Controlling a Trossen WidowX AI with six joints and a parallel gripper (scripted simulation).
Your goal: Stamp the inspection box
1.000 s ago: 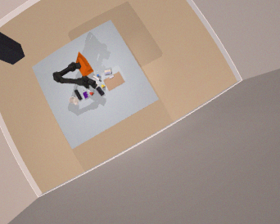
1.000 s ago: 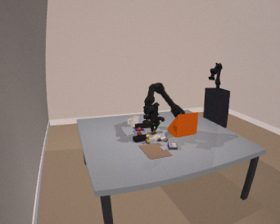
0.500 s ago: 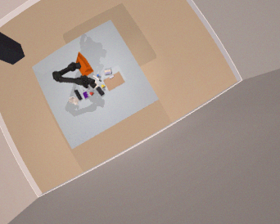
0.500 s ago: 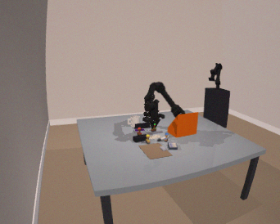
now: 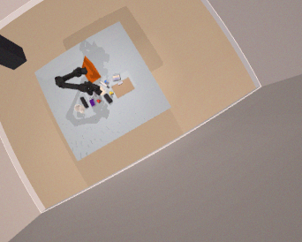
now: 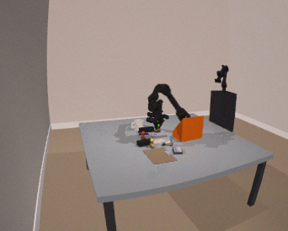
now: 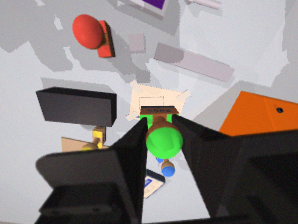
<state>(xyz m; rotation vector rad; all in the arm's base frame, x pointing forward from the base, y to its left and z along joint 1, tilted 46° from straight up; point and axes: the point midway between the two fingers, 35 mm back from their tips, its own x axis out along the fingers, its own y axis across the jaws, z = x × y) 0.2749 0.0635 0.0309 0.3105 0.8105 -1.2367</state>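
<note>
My gripper tip is now 140 mm to the left of the t-shaped pin, 90 mm above it and 20 mm past it. The rest, counted from my gripper tip: long grey bar 90 mm below, 70 mm to the right, 50 mm behind; then cream card 100 mm below, 20 mm to the left, 10 mm behind; then green-knobbed stamp right at my gripper tip.
</note>
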